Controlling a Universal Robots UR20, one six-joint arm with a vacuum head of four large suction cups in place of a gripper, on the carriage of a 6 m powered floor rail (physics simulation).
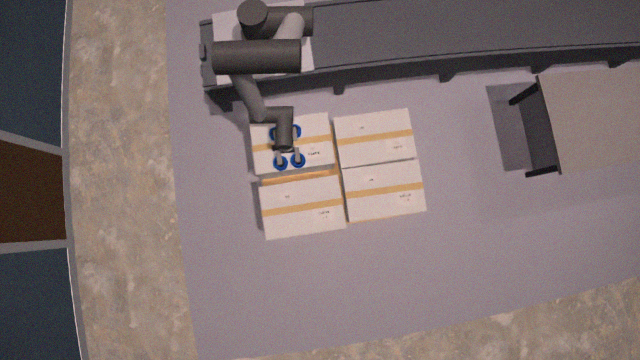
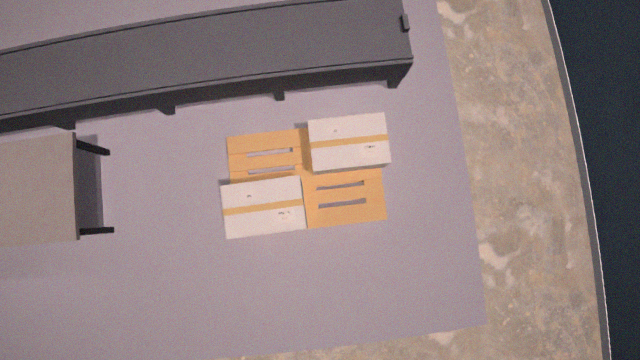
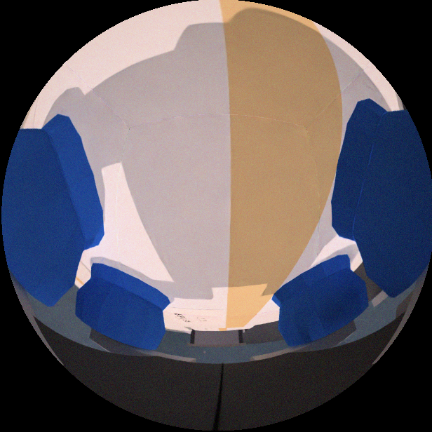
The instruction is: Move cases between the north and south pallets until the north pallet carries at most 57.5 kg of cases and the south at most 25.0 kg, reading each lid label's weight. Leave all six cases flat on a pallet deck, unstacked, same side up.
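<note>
My suction head [image 1: 287, 147] [image 3: 225, 210] is shut on a white case [image 1: 315, 125] [image 3: 175, 200] with a tan tape stripe; its cups meet the lid. The case is level at the back left of the north pallet [image 1: 300, 176], on or just above the deck; any gap is hidden. Three more white cases lie flat there: front left [image 1: 292, 225], back right [image 1: 372, 152] and front right [image 1: 382, 175]. On the south pallet [image 2: 345, 215], one case [image 2: 345, 159] lies back right and another case [image 2: 260, 226] front left. The label weights are too blurred to read.
The dark floor rail [image 1: 450, 25] [image 2: 200, 55] runs behind both pallets, with the arm's carriage at its north end. A beige-topped table [image 1: 600, 120] [image 2: 35, 190] stands between the pallets. Bare deck shows at the south pallet's back left and front right.
</note>
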